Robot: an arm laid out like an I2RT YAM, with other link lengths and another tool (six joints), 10 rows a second.
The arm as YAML. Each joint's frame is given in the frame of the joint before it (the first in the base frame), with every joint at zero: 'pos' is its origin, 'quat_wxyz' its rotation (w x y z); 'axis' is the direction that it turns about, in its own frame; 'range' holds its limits. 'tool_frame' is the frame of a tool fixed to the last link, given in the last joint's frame.
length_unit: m
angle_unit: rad
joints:
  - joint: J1
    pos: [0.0, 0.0, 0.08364]
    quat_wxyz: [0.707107, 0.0, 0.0, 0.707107]
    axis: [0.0, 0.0, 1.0]
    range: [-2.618, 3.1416]
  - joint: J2
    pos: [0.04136, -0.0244, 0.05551]
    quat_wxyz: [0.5, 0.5, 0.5, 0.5]
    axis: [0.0, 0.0, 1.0]
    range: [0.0, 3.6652]
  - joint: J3
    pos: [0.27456, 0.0, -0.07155]
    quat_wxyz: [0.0, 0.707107, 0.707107, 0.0]
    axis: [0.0, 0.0, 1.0]
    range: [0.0, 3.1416]
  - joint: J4
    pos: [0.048, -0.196, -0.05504]
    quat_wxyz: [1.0, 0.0, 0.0, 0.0]
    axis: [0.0, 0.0, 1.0]
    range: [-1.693, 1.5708]
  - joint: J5
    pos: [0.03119, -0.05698, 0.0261]
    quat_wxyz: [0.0, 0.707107, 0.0, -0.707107]
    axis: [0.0, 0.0, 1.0]
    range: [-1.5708, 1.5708]
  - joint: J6
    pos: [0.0, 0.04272, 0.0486]
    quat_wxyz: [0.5, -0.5, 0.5, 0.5]
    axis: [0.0, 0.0, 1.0]
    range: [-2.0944, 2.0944]
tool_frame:
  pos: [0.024, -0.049, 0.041]
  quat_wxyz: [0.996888, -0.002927, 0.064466, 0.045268]
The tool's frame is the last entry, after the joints.
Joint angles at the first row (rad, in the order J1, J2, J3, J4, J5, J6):
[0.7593, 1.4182, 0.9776, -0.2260, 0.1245, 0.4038]
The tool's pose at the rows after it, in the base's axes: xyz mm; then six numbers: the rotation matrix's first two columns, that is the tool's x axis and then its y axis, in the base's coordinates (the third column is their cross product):
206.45 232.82 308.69 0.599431 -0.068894 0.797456 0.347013 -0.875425 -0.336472
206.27 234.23 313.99 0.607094 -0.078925 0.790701 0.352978 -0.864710 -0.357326
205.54 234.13 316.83 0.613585 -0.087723 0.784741 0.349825 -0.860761 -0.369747
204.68 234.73 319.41 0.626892 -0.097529 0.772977 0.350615 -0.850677 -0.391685
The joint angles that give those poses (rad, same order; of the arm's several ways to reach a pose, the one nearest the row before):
[0.7601, 1.4161, 1.0033, -0.2330, 0.0895, 0.4103]
[0.7592, 1.4162, 1.0222, -0.2447, 0.0680, 0.4203]
[0.7602, 1.4124, 1.0305, -0.2560, 0.0608, 0.4320]
[0.7595, 1.4115, 1.0381, -0.2639, 0.0389, 0.4468]

